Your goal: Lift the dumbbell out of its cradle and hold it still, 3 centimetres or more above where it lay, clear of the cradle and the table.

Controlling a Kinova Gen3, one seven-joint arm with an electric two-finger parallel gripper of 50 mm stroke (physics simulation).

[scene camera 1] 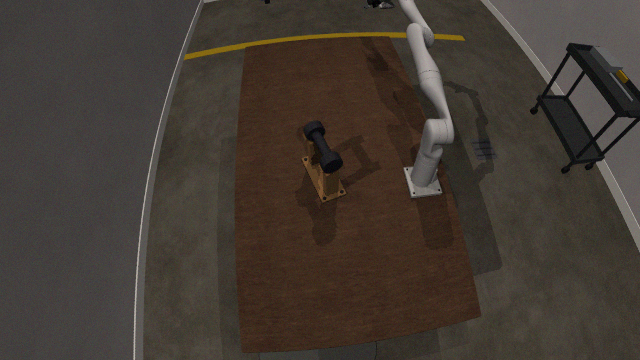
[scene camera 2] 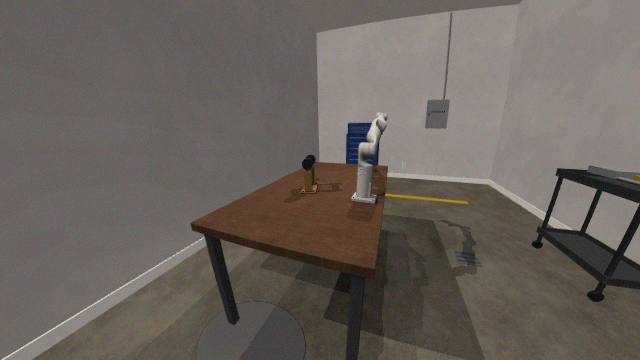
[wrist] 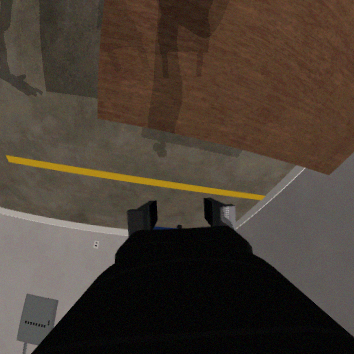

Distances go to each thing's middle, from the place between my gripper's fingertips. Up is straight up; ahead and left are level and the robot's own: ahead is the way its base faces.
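Labels:
Black dumbbell (scene camera 1: 330,162): my hand 70 mm above it, 320 mm short of it, 910 mm to the right of it. Orange-brown cradle (scene camera 1: 328,186): from my hand, 180 mm below, 320 mm ahead, 910 mm to the left.

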